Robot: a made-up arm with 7 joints. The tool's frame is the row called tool.
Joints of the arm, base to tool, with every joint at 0 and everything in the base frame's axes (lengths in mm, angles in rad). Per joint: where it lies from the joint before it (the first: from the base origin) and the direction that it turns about. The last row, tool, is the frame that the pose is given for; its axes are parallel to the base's.
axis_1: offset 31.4 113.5 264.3 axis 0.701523 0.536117 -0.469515
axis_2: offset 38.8 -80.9 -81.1 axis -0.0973 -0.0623 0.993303
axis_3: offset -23.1 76.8 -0.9 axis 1 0 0
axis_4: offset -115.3 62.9 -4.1 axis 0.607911 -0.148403 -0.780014
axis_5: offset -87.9 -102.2 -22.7 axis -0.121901 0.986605 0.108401
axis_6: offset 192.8 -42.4 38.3 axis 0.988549 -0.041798 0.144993
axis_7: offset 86 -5.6 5.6 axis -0.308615 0.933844 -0.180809
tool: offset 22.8 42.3 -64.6
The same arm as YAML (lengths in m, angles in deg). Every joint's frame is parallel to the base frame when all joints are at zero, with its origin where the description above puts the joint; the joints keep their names.
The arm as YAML. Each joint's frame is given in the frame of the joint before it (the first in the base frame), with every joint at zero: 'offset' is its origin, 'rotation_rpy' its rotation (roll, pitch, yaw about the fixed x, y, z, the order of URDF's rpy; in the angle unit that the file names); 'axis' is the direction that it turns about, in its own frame. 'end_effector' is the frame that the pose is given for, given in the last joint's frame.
length_unit: m
angle_unit: deg
chain:
  - id: axis_1
    offset: [0.0314, 0.1135, 0.2643]
    rotation_rpy: [0.0, 0.0, 0.0]
    axis: [0.701523, 0.536117, -0.469515]
  - id: axis_2
    offset: [0.0388, -0.0809, -0.0811]
    rotation_rpy: [0.0, 0.0, 0.0]
    axis: [-0.0973, -0.0623, 0.993303]
  - id: axis_3
    offset: [-0.0231, 0.0768, -0.0009]
    rotation_rpy: [0.0, 0.0, 0.0]
    axis: [1.0, 0.0, 0.0]
  - id: axis_4
    offset: [-0.1153, 0.0629, -0.0041]
    rotation_rpy: [0.0, 0.0, 0.0]
    axis: [0.607911, -0.148403, -0.780014]
  - id: axis_5
    offset: [-0.0879, -0.1022, -0.0227]
    rotation_rpy: [0.0, 0.0, 0.0]
    axis: [-0.121901, 0.986605, 0.108401]
  - id: axis_6
    offset: [0.1928, -0.0424, 0.0383]
    rotation_rpy: [0.0, 0.0, 0.0]
    axis: [0.988547, -0.041802, 0.145007]
  - id: axis_7
    offset: [0.086, -0.0056, 0.0056]
    rotation_rpy: [0.0, 0.0, 0.0]
    axis: [-0.308615, 0.933844, -0.180809]
end_effector:
  offset: [0.0228, 0.0423, -0.0646]
  rotation_rpy: [0.0, 0.0, 0.0]

